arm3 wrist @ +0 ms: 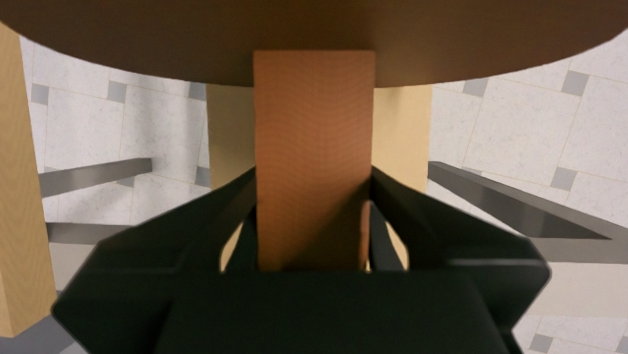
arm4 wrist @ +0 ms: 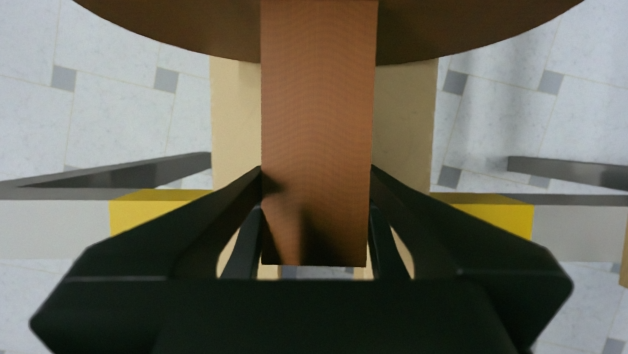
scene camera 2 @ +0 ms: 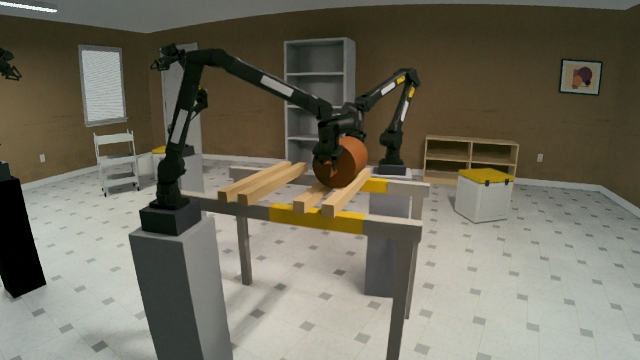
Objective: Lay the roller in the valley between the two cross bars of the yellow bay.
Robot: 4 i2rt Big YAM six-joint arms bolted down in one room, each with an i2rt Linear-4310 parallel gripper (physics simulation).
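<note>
The orange-brown roller (arm3 wrist: 150, 50) (arm4 wrist: 200, 30) (scene camera 2: 354, 155) is level across the two pale wooden cross bars (arm3 wrist: 402, 130) (arm4 wrist: 405, 125) (scene camera 2: 349, 191) of the yellow bay, low over the valley between them. Its contact with both bars is hard to tell. The yellow rail section (arm4 wrist: 135, 207) (scene camera 2: 340, 222) is below the bars. Arm3's gripper (arm3 wrist: 314, 172) is shut on the roller's flat end handle, and arm4's gripper (arm4 wrist: 316, 170) is shut on the opposite one. In the scene view, the near left arm's gripper (scene camera 2: 327, 159) is at the roller's near end; the far gripper is mostly hidden.
Two more wooden bars (scene camera 2: 254, 181) lie left of the yellow bay; one bar (arm3 wrist: 22, 200) shows in arm3's wrist view. Grey rails and legs (scene camera 2: 400, 290) carry the bars. Another gripper (scene camera 2: 161, 64) is raised behind the near left arm, and one (scene camera 2: 11, 72) is at the left edge.
</note>
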